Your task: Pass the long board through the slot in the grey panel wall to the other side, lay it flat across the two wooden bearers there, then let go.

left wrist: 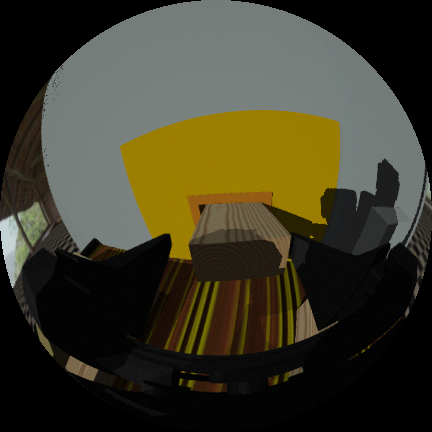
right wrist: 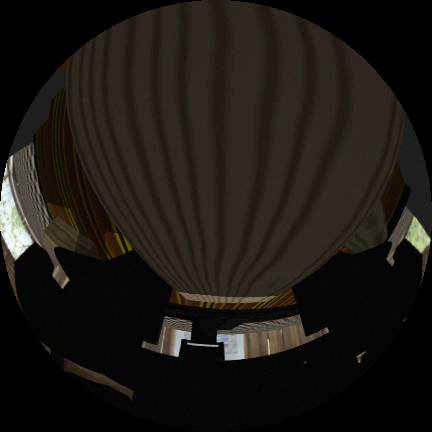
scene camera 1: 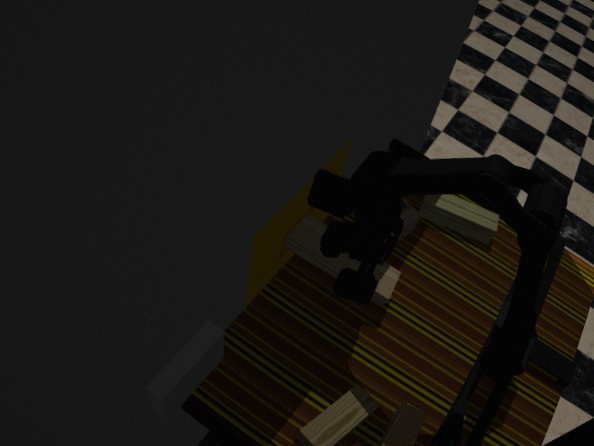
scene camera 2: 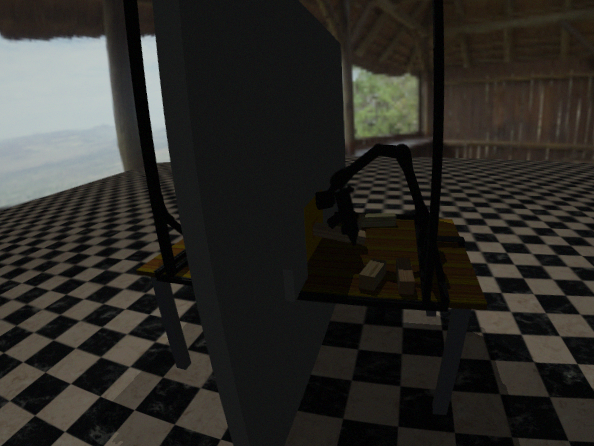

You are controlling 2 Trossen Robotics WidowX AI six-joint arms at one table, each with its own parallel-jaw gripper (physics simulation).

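Places are measured from the left arm's base along level axes (x ahead, y left, z up), in centimetres.
Pixels of known places: left gripper, fingertip midpoint: (left wrist: pixel 230 239); right gripper, fingertip midpoint: (scene camera 2: pixel 354 242); right arm's base, link origin: (right wrist: pixel 204 318) (scene camera 1: pixel 497 364).
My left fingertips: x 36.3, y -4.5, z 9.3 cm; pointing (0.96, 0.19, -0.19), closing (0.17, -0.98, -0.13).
Observation:
Ahead of a thing's pixels: the offset from my left fingertips to its middle. "spot": to the spot under its first point. Level surfaces: height alone.
The long board {dx +14.5, dy +1.8, dz -3.8 cm} (scene camera 1: pixel 310 240) (scene camera 2: pixel 327 234) (left wrist: pixel 237 217) (right wrist: pixel 225 125) runs through the orange-edged slot {spot: dx +6.8, dy +0.6, dz +0.3 cm} (left wrist: pixel 230 196) in the yellow patch of the grey panel wall (scene camera 1: pixel 150 150) (scene camera 2: pixel 260 150) (left wrist: pixel 200 60). My right gripper (scene camera 1: pixel 362 262) (scene camera 2: pixel 350 232) (right wrist: pixel 230 232) is shut on the board on its side of the wall. My left gripper (left wrist: pixel 230 239) is open. In the left wrist view, the board's end points toward the camera and appears between the two fingers, with gaps at both sides. A pale wooden piece {spot: dx -4.6, dy -7.8, dz -7.7 cm} (left wrist: pixel 306 322), possibly a bearer, is partly behind the finger at right; the bearers are mostly hidden.
Wooden blocks {dx +36.2, dy -21.3, dz -8.9 cm} (scene camera 1: pixel 337 416) {dx +46.2, dy -20.6, dz -9.0 cm} (scene camera 1: pixel 405 424) {dx +34.1, dy +31.2, dz -8.9 cm} (scene camera 1: pixel 465 217) (scene camera 2: pixel 372 275) (scene camera 2: pixel 405 277) (scene camera 2: pixel 378 220) lie on the striped table {dz -11.2 cm} (scene camera 1: pixel 295 320) (scene camera 2: pixel 330 267) around the right arm. A grey block (scene camera 1: pixel 187 367) (scene camera 2: pixel 289 285) (left wrist: pixel 375 230) stands by the wall. The lighting is dim.

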